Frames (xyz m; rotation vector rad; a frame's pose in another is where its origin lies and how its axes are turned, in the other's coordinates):
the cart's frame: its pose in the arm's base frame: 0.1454 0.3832 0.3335 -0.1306 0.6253 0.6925
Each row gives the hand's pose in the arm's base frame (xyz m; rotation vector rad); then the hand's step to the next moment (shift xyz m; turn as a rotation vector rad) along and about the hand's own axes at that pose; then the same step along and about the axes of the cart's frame.
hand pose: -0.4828 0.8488 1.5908 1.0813 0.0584 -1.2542
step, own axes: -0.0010 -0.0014 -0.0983 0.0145 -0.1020 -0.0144
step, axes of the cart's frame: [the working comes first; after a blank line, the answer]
step, axes of the arm's base frame: 0.0478 0.0676 -0.0530 -0.0668 0.0079 -0.0794

0.0968 0.0171 0.0019 0.0105 0.0412 -0.0949
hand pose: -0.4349 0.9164 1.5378 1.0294 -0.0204 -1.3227
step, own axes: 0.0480 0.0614 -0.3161 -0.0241 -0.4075 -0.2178
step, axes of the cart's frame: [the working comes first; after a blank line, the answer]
step, axes of the arm's base frame: 0.2358 0.1452 -0.1713 -0.2046 0.1926 -0.3676

0.3204 -0.0526 0.0233 0.1980 0.2450 -0.3389
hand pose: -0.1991 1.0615 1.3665 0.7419 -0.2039 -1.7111
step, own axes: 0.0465 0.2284 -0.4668 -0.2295 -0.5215 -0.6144
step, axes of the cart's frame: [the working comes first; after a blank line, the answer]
step, axes of the arm's base frame: 0.4487 0.0077 -0.2661 -0.0503 0.5137 -0.6601

0.4257 -0.3015 0.0088 0.6380 0.3685 -0.3991
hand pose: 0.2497 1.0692 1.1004 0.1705 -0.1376 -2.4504
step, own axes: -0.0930 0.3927 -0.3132 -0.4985 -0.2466 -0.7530
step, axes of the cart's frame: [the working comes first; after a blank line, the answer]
step, axes of the arm's base frame: 0.3646 -0.2612 -0.2446 0.3488 0.4647 -0.7340

0.2135 -0.4533 -0.0997 0.8913 0.0718 -0.2769
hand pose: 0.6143 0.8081 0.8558 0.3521 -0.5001 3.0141
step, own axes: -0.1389 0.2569 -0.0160 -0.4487 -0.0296 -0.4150
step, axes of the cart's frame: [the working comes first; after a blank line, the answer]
step, axes of the arm's base frame: 0.1054 -0.2414 -0.1272 0.3504 0.1509 -0.4784

0.0021 -0.2637 -0.1265 0.5697 -0.1480 -0.1672
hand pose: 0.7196 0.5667 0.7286 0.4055 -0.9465 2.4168
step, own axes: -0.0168 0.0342 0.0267 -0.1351 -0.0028 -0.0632
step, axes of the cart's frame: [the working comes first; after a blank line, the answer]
step, axes of the arm's base frame: -0.0028 -0.0459 -0.0070 0.1076 -0.0014 -0.1034

-0.0232 -0.0342 -0.0215 0.1232 -0.0783 -0.0310
